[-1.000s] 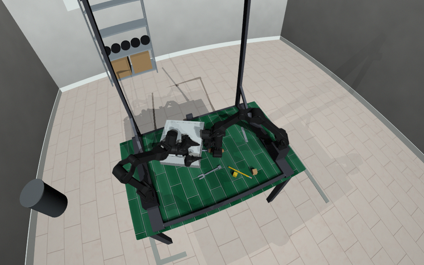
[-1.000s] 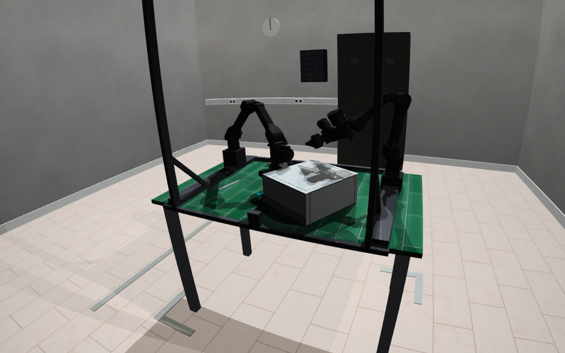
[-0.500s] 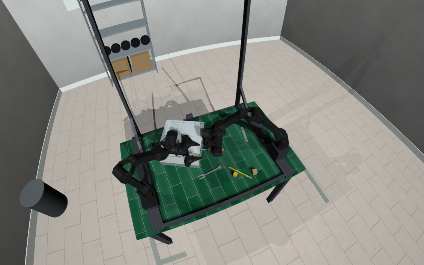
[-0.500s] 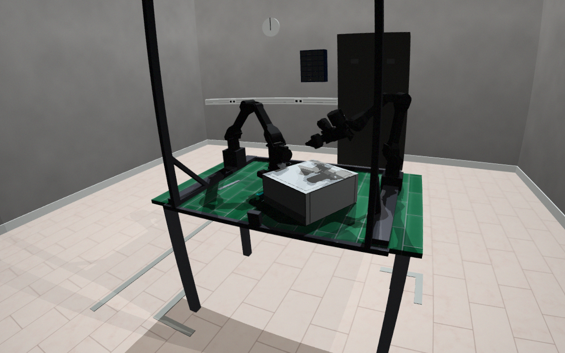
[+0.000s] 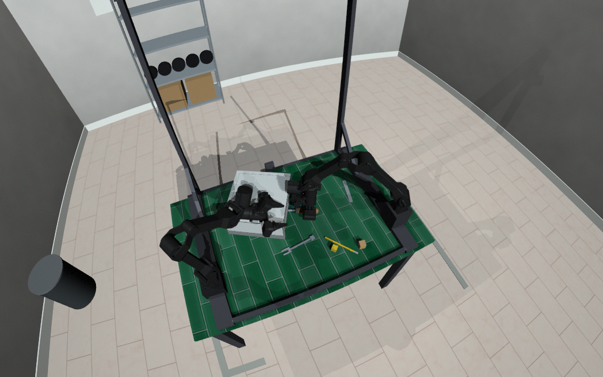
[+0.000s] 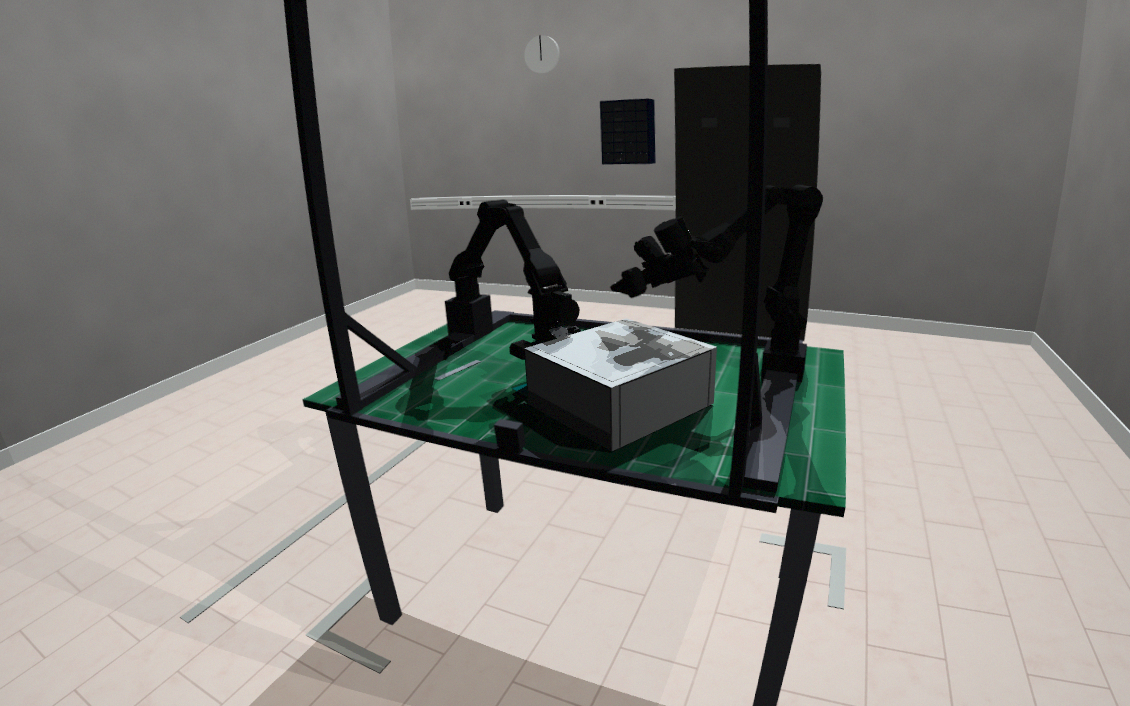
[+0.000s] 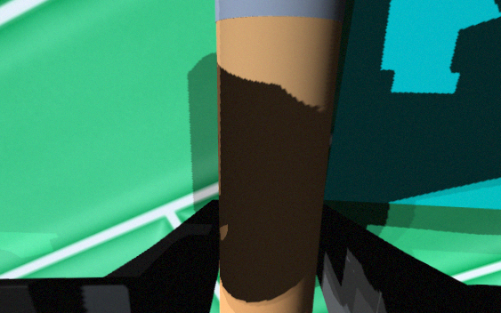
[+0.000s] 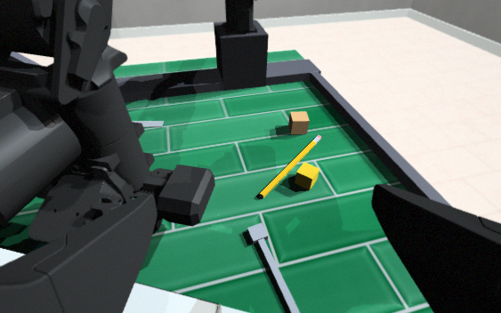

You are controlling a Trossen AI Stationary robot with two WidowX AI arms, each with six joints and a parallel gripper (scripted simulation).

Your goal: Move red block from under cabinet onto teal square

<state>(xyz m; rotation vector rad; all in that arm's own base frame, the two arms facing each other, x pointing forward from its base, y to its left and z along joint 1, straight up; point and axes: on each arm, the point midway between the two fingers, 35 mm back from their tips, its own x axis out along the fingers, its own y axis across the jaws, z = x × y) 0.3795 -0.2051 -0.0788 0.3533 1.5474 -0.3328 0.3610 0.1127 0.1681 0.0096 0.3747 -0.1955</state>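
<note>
Right now my left hand is 8 cm past the teal square, 1 cm to the left of it and 4 cm above it. The rest, counted from my left hand: yellow cube (23 cm ahead, 2 cm to the left, 2 cm below); hook tool (9 cm behind, 11 cm to the right, 2 cm below); grey wrench (15 cm ahead, 12 cm to the right, 3 cm below).
</note>
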